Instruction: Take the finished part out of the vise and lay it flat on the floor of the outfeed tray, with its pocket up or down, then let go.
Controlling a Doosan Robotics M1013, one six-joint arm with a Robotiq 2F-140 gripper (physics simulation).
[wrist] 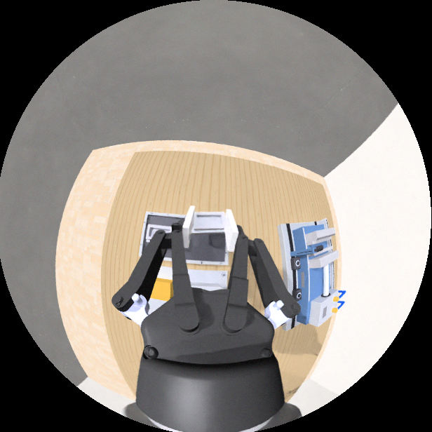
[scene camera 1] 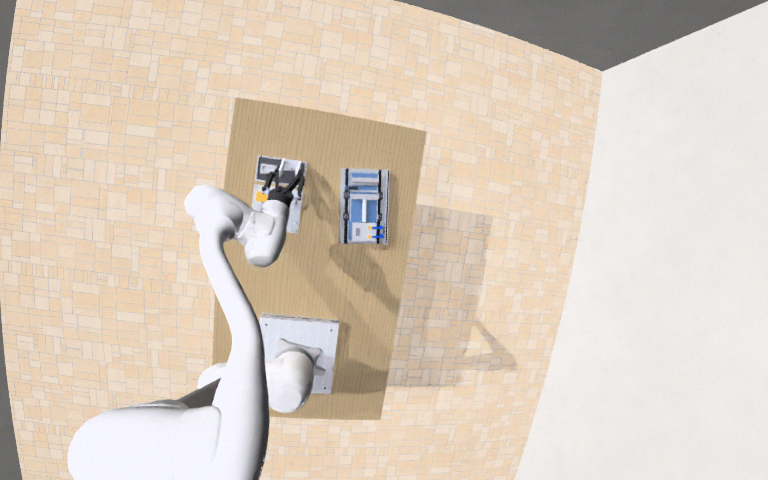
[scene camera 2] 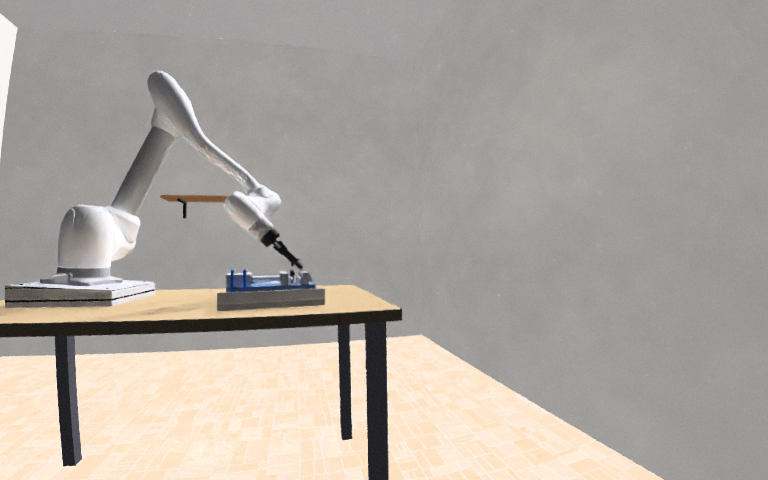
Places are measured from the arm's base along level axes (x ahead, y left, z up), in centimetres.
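Pixels of known places: gripper, fingertip midpoint: (scene camera 1: 292,163); arm's base, origin of the base link: (scene camera 1: 294,362) (scene camera 2: 83,283).
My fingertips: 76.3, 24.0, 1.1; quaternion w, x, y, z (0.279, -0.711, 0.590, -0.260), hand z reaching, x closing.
Ahead of a thing's pixels: the offset from my fingertips to its top centre, as dx, dy, dz. "spot": to the spot under its first point.
The finished part @(-0.8, -0.1, +0.3) (scene camera 1: 290,165) (wrist: 209,221) is light grey, with a shallow pocket on the face towards the wrist camera. My gripper (scene camera 1: 290,166) (wrist: 209,215) is shut on its two opposite sides and holds it over the right half of the outfeed tray @(spot: -8.3, +10.4, -6.5) (scene camera 1: 261,176) (wrist: 205,252), which has a dark floor and light rim. The part looks nearly level; whether it touches the tray floor I cannot tell. In scene camera 2 the fingertips are partly hidden behind the vise. The blue and grey vise @(-6.5, -31.4, +2.8) (scene camera 1: 364,210) (scene camera 2: 271,285) (wrist: 309,280) stands to the right, with no part visible in its jaws.
Another light grey part @(-4.8, +8.3, -3.1) (scene camera 1: 266,168) (wrist: 156,230) lies in the tray's left half. A pale plate @(spot: -21.8, -7.0, -6.4) (scene camera 1: 293,223) (wrist: 215,276) with a yellow block @(-15.4, +6.3, -2.8) (scene camera 1: 261,196) (wrist: 162,289) sits on the tray's robot side. A shelf (scene camera 2: 195,198) shows behind the arm.
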